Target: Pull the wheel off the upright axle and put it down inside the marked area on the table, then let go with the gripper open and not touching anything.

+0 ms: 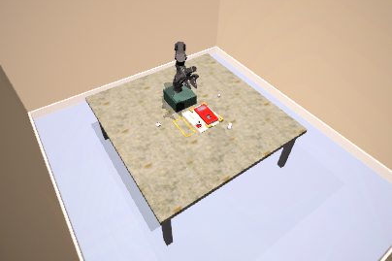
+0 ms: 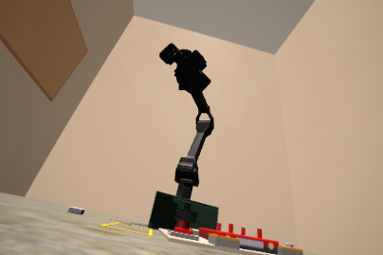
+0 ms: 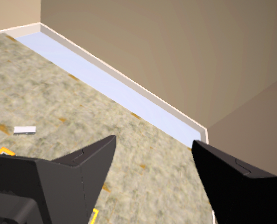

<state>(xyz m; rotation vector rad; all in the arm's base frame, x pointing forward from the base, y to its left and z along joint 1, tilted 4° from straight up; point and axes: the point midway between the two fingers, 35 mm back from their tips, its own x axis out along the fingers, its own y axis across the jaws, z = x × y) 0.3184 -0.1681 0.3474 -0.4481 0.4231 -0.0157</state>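
The black tyre lies 38 cm below my gripper tip, 8 cm to the left of it and 1 cm behind it.
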